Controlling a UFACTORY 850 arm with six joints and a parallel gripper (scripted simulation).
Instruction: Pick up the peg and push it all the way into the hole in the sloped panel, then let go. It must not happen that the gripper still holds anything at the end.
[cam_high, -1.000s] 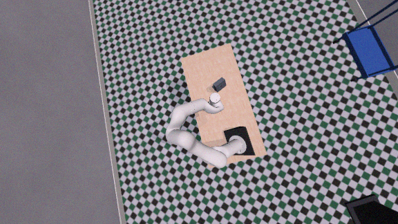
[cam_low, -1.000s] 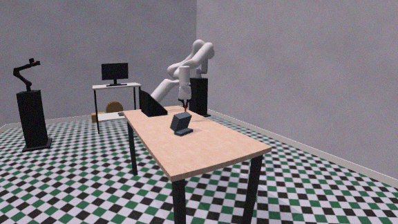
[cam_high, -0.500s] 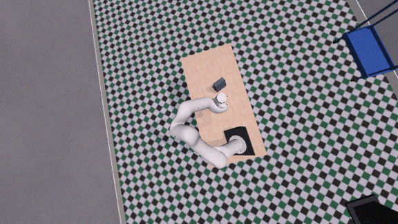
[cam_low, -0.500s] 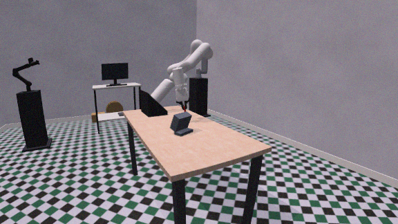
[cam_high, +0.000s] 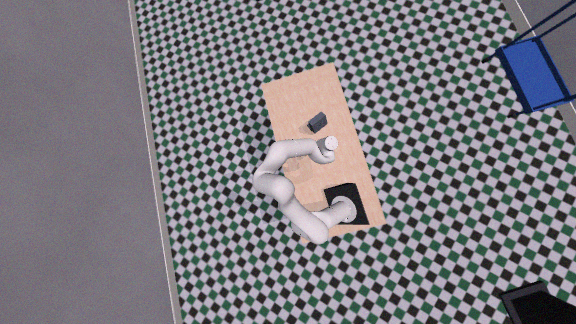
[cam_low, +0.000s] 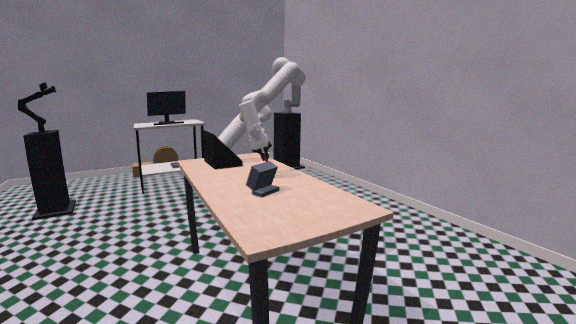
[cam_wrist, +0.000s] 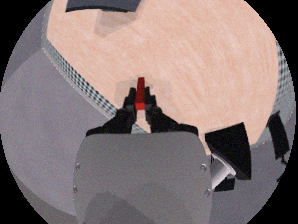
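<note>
Now: hand 1 cm short of the peg, 1 cm to the right of it and 3 cm above it.
</note>
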